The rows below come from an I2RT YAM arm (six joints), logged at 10 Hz.
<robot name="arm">
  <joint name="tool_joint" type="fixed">
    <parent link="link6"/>
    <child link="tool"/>
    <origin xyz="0 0 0" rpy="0 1.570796 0"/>
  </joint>
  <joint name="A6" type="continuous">
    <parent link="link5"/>
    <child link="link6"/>
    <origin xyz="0.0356 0 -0.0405"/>
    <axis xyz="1 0 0"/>
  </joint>
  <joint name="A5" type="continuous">
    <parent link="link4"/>
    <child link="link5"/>
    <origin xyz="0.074 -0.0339 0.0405"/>
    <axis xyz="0 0 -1"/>
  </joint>
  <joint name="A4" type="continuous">
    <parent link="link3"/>
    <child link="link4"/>
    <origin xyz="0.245 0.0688 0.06"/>
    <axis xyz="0 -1 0"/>
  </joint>
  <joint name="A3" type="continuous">
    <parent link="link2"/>
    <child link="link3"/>
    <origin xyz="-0.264 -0.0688 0"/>
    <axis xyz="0 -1 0"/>
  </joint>
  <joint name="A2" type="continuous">
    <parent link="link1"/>
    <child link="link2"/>
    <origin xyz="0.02 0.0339 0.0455"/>
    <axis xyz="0 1 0"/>
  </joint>
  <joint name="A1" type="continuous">
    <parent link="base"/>
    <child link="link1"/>
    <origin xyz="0 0 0.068"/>
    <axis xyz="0 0 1"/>
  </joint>
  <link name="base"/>
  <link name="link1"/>
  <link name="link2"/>
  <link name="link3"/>
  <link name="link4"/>
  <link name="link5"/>
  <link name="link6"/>
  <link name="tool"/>
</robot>
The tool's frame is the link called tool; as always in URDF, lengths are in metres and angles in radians. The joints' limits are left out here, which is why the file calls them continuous.
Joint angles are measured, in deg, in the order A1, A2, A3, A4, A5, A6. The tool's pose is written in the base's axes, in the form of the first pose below.
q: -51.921, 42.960, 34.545, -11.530, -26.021, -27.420
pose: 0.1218 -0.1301 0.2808 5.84 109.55 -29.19
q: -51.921, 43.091, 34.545, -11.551, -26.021, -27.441
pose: 0.1220 -0.1304 0.2804 5.87 109.67 -29.11
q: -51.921, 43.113, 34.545, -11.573, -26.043, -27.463
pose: 0.1221 -0.1305 0.2803 5.85 109.71 -29.07
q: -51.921, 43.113, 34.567, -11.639, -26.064, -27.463
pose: 0.1221 -0.1304 0.2803 5.86 109.74 -29.03
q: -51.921, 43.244, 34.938, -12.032, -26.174, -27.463
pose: 0.1222 -0.1305 0.2815 5.83 109.84 -28.83
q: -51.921, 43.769, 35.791, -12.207, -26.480, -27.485
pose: 0.1233 -0.1316 0.2850 5.54 109.64 -28.68
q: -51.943, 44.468, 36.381, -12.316, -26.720, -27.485
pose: 0.1247 -0.1333 0.2865 5.48 109.76 -28.34
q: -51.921, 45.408, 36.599, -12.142, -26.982, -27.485
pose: 0.1266 -0.1354 0.2855 5.48 110.14 -27.73
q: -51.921, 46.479, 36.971, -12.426, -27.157, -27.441
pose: 0.1286 -0.1378 0.2842 5.76 110.88 -26.88
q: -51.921, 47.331, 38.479, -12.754, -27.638, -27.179
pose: 0.1305 -0.1398 0.2903 5.56 110.46 -26.51
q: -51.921, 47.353, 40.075, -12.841, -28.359, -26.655
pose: 0.1309 -0.1397 0.2999 4.99 109.02 -26.53
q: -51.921, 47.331, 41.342, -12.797, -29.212, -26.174
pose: 0.1311 -0.1392 0.3079 4.33 107.70 -26.36
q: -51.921, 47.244, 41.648, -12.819, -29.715, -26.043
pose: 0.1311 -0.1387 0.3100 3.95 107.27 -26.08
